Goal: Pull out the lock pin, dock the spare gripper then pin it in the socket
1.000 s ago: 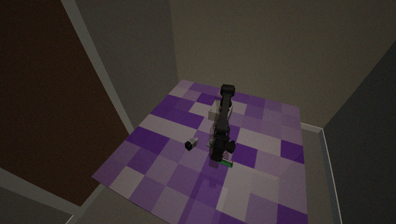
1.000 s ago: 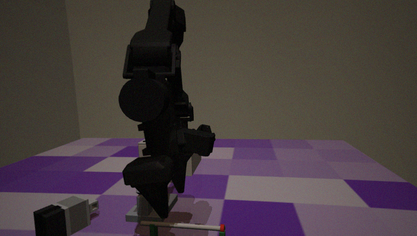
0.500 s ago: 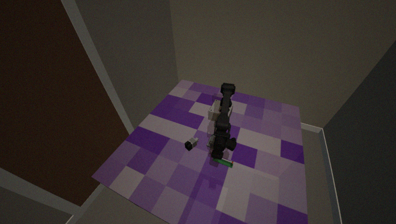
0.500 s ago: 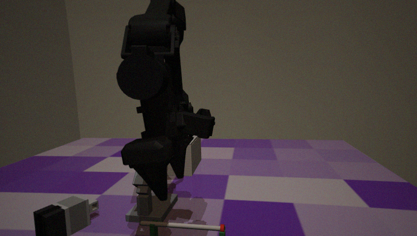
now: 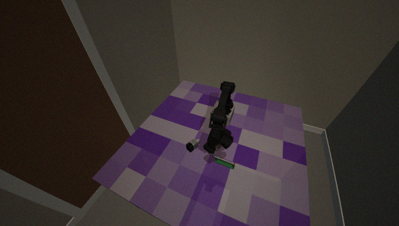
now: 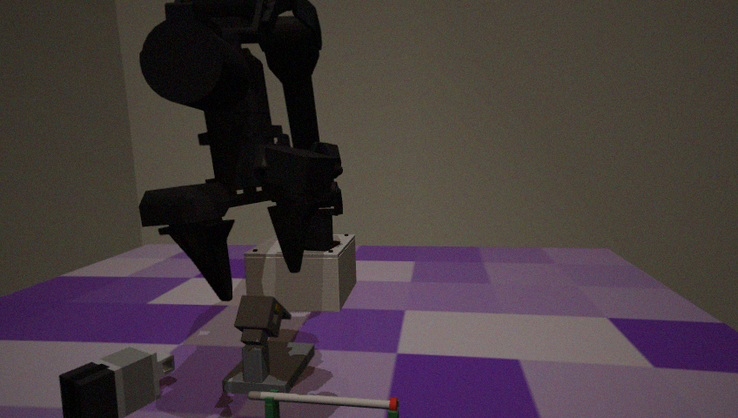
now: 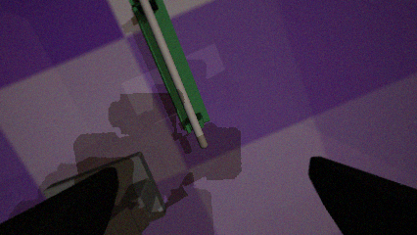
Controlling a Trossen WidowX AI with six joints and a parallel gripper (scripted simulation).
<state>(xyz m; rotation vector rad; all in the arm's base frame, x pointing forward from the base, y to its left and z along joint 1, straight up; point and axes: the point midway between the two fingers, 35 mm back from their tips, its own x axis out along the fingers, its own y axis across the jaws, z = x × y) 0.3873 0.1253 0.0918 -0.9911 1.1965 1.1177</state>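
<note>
Now: gripper tip 200 mm to the left of the spare gripper, 130 mm above it and 20 mm past it. From my gripper tip the other things lie so: grey mount 110 mm below, 110 mm behind, 70 mm to the right; green rack 140 mm below, 60 mm to the left, 20 mm behind.
</note>
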